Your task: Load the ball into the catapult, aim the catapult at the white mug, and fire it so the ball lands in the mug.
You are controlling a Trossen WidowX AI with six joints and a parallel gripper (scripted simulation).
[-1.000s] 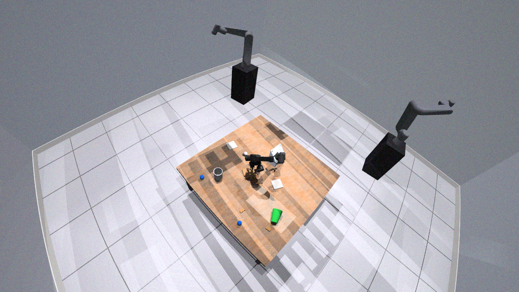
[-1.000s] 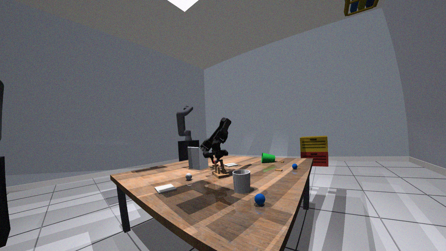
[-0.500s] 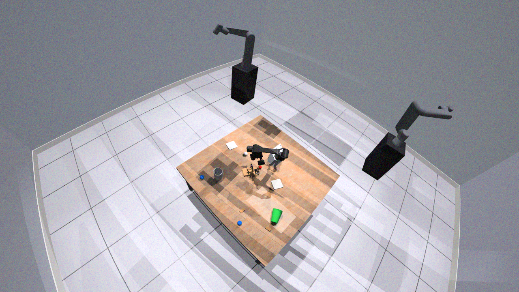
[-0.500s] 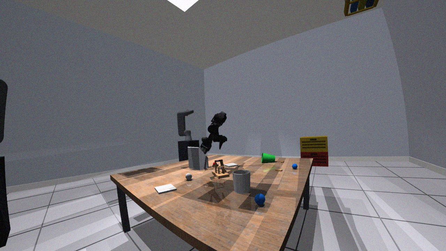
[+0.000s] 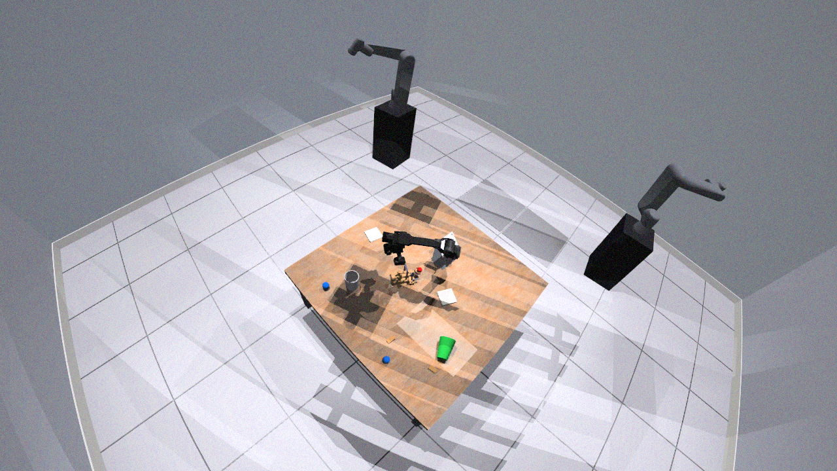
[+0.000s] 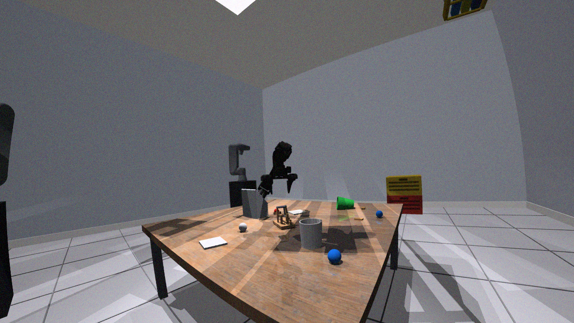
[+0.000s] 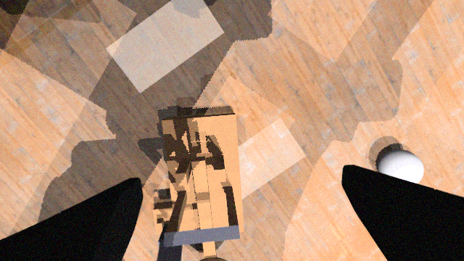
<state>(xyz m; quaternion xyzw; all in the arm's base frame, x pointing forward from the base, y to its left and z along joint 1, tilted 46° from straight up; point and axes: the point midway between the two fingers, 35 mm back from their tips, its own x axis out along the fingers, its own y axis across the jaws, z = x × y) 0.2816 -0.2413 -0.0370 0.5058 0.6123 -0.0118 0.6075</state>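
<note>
The red ball lies 13 cm to the left of my gripper tip, 13 cm below it and 11 cm behind it. From my gripper tip the other things lie so: catapult (13 cm below, 10 cm to the left, 5 cm behind); then whitish-grey mug (22 cm ahead, 16 cm below, 14 cm to the right); then white ball (17 cm below, 17 cm behind, 11 cm to the right).
</note>
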